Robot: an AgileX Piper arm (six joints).
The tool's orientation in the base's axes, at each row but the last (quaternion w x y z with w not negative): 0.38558, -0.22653, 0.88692, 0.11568; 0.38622, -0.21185, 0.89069, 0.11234; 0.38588, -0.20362, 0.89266, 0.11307; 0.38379, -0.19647, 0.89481, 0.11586; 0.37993, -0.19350, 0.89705, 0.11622; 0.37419, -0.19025, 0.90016, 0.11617; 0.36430, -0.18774, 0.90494, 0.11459; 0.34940, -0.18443, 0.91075, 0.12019; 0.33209, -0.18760, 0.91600, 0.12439; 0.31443, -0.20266, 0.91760, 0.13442; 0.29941, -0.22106, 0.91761, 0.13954
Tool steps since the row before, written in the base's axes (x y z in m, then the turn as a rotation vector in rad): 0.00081, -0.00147, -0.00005, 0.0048, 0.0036, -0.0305; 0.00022, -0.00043, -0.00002, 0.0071, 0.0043, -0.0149; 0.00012, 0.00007, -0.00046, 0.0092, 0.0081, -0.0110; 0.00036, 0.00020, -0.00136, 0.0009, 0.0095, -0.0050; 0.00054, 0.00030, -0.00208, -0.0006, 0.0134, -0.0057; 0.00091, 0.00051, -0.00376, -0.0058, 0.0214, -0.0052; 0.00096, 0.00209, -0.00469, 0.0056, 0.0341, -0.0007; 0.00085, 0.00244, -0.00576, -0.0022, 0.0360, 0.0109; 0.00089, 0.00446, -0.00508, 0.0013, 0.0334, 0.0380; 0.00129, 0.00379, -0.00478, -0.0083, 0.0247, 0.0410; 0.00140, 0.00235, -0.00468, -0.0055, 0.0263, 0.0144
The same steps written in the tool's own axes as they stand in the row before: 0.00001, -0.00168, -0.00001, 0.0185, -0.0002, 0.0250; 0.00001, -0.00048, 0.00000, 0.0054, 0.0000, 0.0162; 0.00024, -0.00001, 0.00041, 0.0001, 0.0026, 0.0163; 0.00072, -0.00006, 0.00123, 0.0006, 0.0078, 0.0074; 0.00109, -0.00009, 0.00187, 0.0011, 0.0119, 0.0083; 0.00198, -0.00018, 0.00336, 0.0020, 0.0214, 0.0075; 0.00212, 0.00115, 0.00463, -0.0120, 0.0284, 0.0157; 0.00272, 0.00133, 0.00554, -0.0150, 0.0344, 0.0033; 0.00153, 0.00310, 0.00587, -0.0345, 0.0334, -0.0159; 0.00100, 0.00218, 0.00575, -0.0270, 0.0305, -0.0265; 0.00109, 0.00076, 0.00525, -0.0133, 0.0272, -0.0037
